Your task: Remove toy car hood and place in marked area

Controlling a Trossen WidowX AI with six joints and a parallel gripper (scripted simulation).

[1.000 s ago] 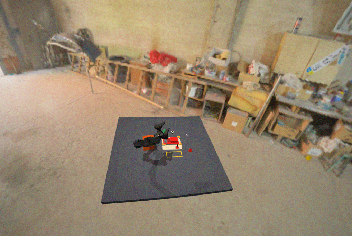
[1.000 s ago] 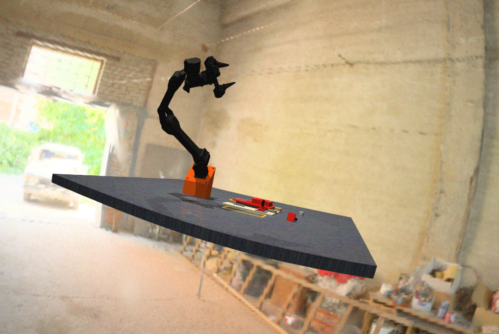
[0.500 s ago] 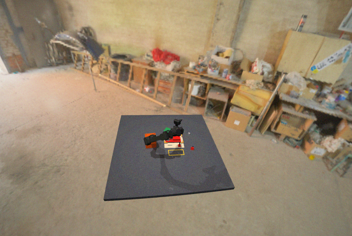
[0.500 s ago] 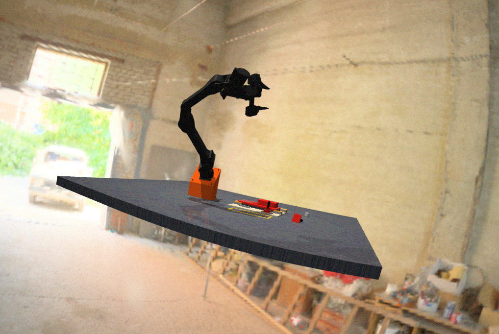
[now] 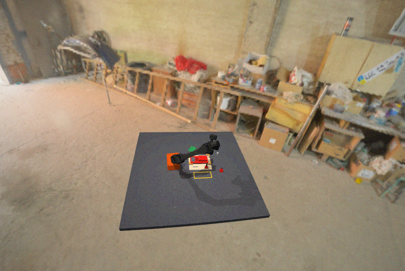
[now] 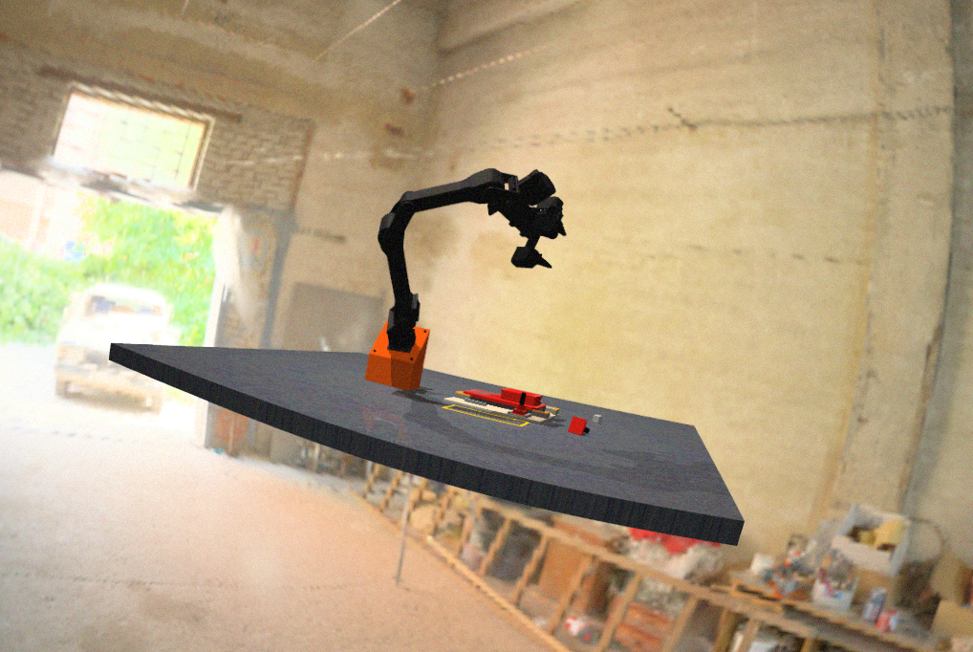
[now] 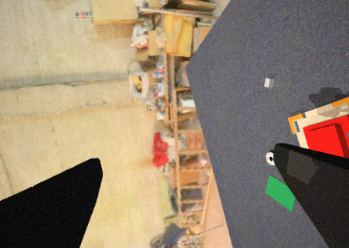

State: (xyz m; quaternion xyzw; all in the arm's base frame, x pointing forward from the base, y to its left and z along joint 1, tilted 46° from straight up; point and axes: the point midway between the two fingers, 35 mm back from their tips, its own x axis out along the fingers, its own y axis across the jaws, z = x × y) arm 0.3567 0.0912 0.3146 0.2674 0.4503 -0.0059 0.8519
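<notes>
My gripper tip is 370 mm above the red hood, 170 mm to the right of it and 30 mm past it. The rest, counted from my gripper tip: dark ring (400 mm below, 350 mm to the left); then green square (410 mm below, 380 mm to the left, 90 mm behind); then grey piece (400 mm below, 240 mm to the left, 190 mm ahead).
</notes>
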